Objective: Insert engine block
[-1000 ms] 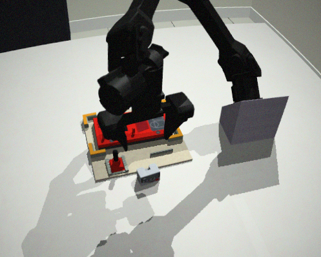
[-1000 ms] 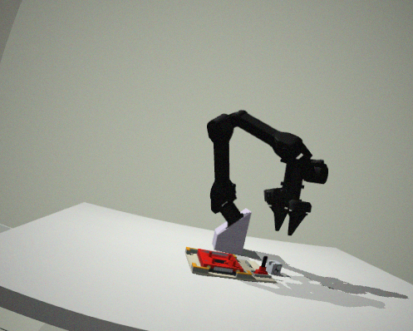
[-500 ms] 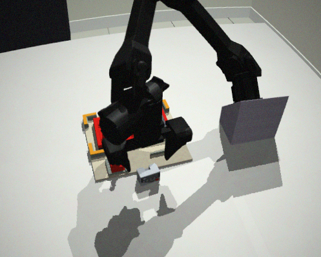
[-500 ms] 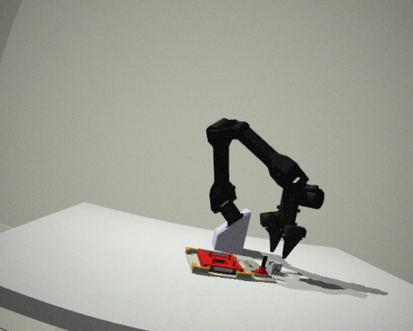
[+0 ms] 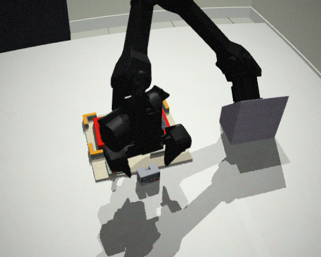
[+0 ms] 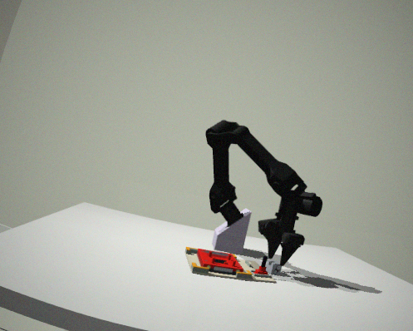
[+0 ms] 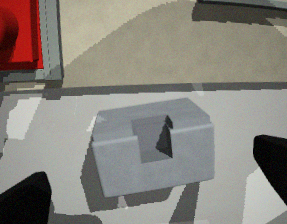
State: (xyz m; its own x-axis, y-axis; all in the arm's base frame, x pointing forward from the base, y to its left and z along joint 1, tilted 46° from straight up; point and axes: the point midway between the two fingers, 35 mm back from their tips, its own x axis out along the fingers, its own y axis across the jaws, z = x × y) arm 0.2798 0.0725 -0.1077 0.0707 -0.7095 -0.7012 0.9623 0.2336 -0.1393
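My gripper tip is now 10 mm above the engine block. From my gripper tip the other things lie so: black peg (70 mm ahead, 50 mm to the right); then beige baseplate (30 mm ahead, 150 mm to the right, 20 mm below).
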